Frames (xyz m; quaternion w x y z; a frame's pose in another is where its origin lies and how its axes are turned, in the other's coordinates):
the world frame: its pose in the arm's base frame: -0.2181 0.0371 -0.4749 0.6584 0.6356 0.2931 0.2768
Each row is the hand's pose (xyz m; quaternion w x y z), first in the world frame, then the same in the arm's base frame.
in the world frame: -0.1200 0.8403 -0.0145 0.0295 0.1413 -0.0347 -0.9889
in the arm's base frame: -0.3030 -0.0090 0.3685 0.2135 -0.1685 0.6535 -0.7064
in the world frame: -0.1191 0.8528 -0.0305 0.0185 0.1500 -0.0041 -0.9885
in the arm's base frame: -0.3141 0.0030 0.3807 0.1917 -0.1781 0.6725 -0.6923
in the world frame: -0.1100 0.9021 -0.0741 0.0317 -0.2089 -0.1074 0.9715
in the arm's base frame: -0.3397 0.0410 0.4287 0.0838 -0.1971 0.7367 -0.6414
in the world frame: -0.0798 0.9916 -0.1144 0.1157 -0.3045 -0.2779 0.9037
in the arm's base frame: -0.3483 0.0939 0.5163 0.1010 0.2149 -0.8077 0.5396
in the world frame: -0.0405 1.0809 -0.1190 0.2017 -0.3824 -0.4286 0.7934
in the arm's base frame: -0.3245 0.1295 0.6041 0.2818 0.2276 -0.8332 0.4178
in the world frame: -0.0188 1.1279 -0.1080 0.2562 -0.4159 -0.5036 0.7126
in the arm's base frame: -0.3013 0.1399 0.6506 0.3834 0.2373 -0.8245 0.3419
